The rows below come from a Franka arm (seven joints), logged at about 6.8 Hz.
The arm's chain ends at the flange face. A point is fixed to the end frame.
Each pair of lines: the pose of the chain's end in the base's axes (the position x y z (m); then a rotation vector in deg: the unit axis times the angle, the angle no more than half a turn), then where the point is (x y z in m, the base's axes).
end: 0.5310 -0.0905 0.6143 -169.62 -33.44 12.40
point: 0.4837 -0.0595 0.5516
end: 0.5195 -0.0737 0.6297 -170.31 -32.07 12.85
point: 0.4725 -0.0426 0.5668
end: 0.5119 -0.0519 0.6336 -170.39 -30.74 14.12
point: 0.4644 -0.0203 0.5714
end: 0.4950 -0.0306 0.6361 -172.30 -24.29 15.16
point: 0.4492 0.0029 0.5736
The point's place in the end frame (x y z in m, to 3 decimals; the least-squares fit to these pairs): -0.024 -0.037 0.072
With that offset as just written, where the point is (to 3 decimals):
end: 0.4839 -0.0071 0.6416 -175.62 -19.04 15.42
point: 0.440 0.026 0.577
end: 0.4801 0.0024 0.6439 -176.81 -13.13 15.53
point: 0.439 0.037 0.579
